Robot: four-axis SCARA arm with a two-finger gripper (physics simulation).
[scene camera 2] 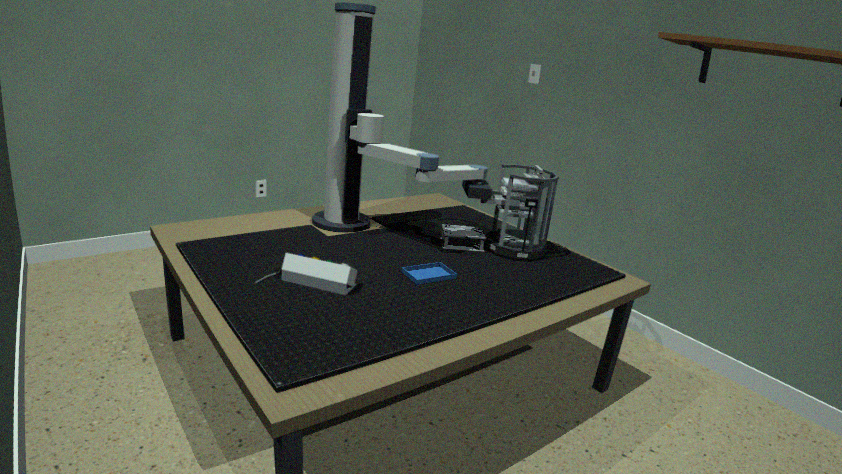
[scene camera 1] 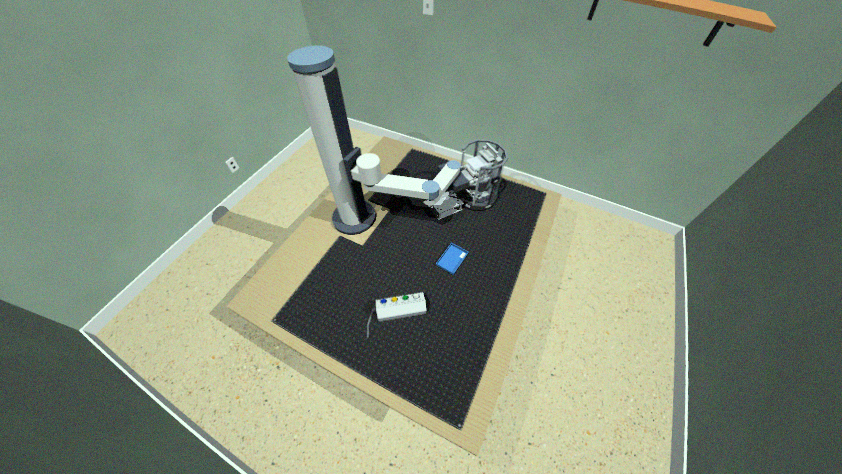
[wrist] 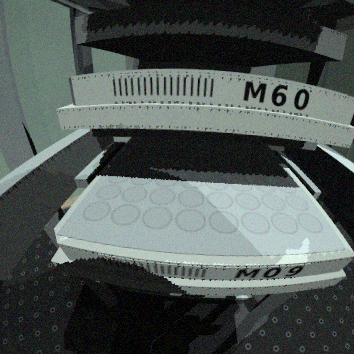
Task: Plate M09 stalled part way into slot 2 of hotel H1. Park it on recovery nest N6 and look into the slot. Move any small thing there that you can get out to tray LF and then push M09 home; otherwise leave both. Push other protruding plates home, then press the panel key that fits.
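Places are measured from the arm's base along level axes (x right, y back, z down), in metres.
Where they show: gripper, between the fingertips: (scene camera 2: 515,199) (wrist: 200,135); arm's base, origin of its link: (scene camera 2: 341,222) (scene camera 1: 354,217).
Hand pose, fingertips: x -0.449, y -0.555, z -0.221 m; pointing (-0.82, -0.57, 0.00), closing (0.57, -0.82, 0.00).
Each offset is from my fingertips to the top centre of the thing. "pt": to the spot under its first point. Level surfaces: height alone.
Hotel H1 {pt dx +0.080, dy -0.078, dz +0.172 m} (scene camera 1: 480,206) (scene camera 2: 521,254) is the round grey rack at the back right. In the wrist view, plate M09 {dx +0.015, dy +0.011, dz +0.000 m} (wrist: 200,250) sticks out towards the camera between two side rails, its well-marked top partly in shadow. Plate M60 {dx -0.005, dy -0.002, dz -0.036 m} (wrist: 227,92) sits above it. The inside of the slot behind M09 is dark. My gripper (scene camera 1: 465,178) (scene camera 2: 496,198) is at the hotel's left front side, part open with nothing held; its fingertips are hard to make out. A low open-framed stand (scene camera 1: 444,207) (scene camera 2: 463,236), probably nest N6, stands left of the hotel. The blue tray {dx +0.460, dy -0.067, dz +0.190 m} (scene camera 1: 451,259) (scene camera 2: 428,273) lies in front.
The white key panel {dx +0.818, dy +0.037, dz +0.124 m} (scene camera 1: 400,309) (scene camera 2: 318,273) stands on the black mat {dz +0.208 m} (scene camera 1: 377,359) (scene camera 2: 329,341), with blue {dx +0.845, dy +0.110, dz +0.133 m} (scene camera 1: 383,300), yellow {dx +0.815, dy +0.070, dz +0.133 m} (scene camera 1: 394,299), green {dx +0.785, dy +0.030, dz +0.133 m} (scene camera 1: 405,297) and white {dx +0.755, dy -0.010, dz +0.133 m} (scene camera 1: 416,296) keys. The arm's column (scene camera 1: 327,129) (scene camera 2: 341,117) rises at the back left.
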